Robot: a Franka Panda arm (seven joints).
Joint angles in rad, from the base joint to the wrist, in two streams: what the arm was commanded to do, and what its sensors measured. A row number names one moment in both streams.
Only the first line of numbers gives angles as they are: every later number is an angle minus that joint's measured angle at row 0.
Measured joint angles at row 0:
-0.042, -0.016, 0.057, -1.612, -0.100, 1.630, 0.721
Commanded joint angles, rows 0 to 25:
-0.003, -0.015, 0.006, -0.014, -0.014, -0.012, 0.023
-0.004, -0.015, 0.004, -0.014, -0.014, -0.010, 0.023
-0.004, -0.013, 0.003, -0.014, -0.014, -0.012, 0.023
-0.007, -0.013, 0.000, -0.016, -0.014, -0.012, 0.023
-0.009, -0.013, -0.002, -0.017, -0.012, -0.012, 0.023
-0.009, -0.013, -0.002, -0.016, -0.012, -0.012, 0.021
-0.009, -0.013, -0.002, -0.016, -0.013, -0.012, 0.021
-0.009, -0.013, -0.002, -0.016, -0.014, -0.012, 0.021
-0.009, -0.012, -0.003, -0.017, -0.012, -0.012, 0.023
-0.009, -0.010, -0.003, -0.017, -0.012, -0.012, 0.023
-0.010, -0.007, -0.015, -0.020, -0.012, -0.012, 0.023
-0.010, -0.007, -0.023, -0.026, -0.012, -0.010, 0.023
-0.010, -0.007, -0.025, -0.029, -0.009, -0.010, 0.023
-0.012, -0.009, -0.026, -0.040, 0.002, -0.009, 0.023
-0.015, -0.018, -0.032, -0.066, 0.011, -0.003, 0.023
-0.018, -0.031, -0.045, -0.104, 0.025, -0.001, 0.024
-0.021, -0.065, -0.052, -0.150, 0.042, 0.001, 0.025
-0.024, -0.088, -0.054, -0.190, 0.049, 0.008, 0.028
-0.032, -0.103, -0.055, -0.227, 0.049, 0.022, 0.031
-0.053, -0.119, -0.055, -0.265, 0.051, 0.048, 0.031
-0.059, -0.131, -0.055, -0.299, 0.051, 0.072, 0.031
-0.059, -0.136, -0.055, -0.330, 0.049, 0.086, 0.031
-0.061, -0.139, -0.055, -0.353, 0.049, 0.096, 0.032
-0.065, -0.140, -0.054, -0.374, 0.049, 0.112, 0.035
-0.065, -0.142, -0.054, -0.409, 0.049, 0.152, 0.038
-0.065, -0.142, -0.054, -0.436, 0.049, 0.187, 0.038
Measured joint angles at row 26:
-0.058, -0.111, -0.064, -0.338, 0.041, 0.094, 0.012
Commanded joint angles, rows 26 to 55:
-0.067, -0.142, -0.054, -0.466, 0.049, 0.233, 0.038
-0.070, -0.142, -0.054, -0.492, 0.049, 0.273, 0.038
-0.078, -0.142, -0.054, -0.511, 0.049, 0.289, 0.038
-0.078, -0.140, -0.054, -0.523, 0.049, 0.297, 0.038
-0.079, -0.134, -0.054, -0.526, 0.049, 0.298, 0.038
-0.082, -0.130, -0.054, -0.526, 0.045, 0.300, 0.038
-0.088, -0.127, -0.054, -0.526, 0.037, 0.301, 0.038
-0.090, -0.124, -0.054, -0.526, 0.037, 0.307, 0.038
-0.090, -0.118, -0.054, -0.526, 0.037, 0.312, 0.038
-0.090, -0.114, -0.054, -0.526, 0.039, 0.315, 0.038
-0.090, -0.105, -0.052, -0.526, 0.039, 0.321, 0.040
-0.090, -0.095, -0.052, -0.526, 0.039, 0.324, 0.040
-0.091, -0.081, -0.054, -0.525, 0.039, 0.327, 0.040
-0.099, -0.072, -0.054, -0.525, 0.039, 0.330, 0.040
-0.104, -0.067, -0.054, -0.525, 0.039, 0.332, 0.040
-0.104, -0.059, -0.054, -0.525, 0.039, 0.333, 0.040
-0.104, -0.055, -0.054, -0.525, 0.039, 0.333, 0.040
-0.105, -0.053, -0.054, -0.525, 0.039, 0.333, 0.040
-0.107, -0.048, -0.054, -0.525, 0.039, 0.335, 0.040
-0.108, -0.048, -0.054, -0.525, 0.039, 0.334, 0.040
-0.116, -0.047, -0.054, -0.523, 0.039, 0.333, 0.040
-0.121, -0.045, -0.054, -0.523, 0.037, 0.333, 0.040
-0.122, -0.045, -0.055, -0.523, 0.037, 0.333, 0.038
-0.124, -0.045, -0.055, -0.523, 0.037, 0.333, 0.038
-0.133, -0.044, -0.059, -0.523, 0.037, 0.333, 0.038
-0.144, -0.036, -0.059, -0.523, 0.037, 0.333, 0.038
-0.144, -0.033, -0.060, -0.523, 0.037, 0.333, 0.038
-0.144, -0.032, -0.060, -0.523, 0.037, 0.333, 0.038
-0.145, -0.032, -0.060, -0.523, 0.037, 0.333, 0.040
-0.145, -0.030, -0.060, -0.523, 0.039, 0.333, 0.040
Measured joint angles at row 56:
-0.139, -0.036, -0.065, -0.522, 0.041, 0.318, 0.021
